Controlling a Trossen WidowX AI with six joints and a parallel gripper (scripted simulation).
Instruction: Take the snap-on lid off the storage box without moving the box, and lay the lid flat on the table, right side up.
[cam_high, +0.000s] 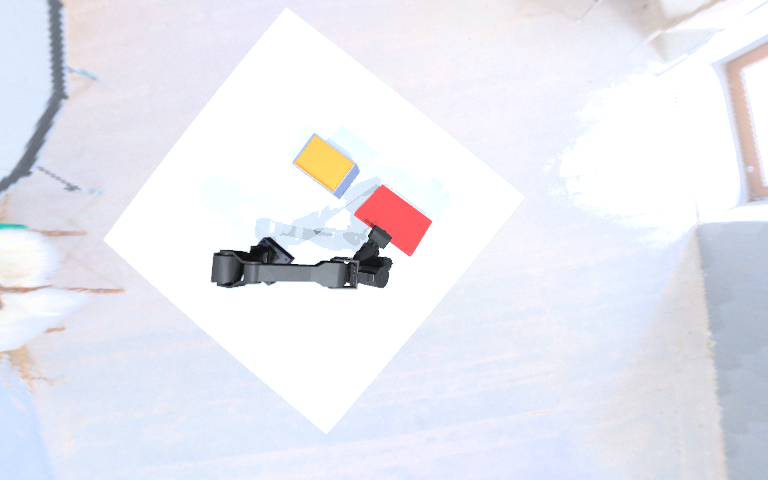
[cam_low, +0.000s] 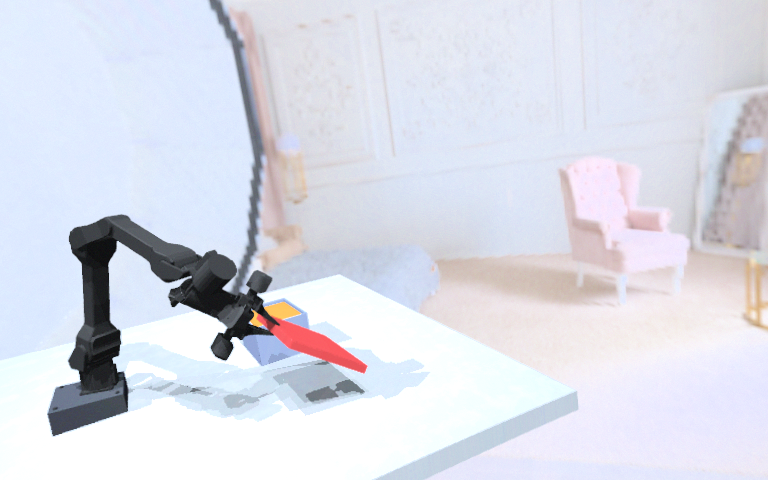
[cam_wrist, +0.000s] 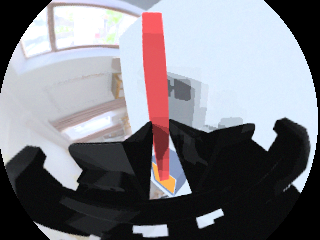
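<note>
The red lid is 70 mm ahead of my gripper tip, 20 mm to the left of it and 40 mm below it. Round my gripper tip: blue-grey storage box: 10 mm behind, 340 mm to the left, 110 mm below.
</note>
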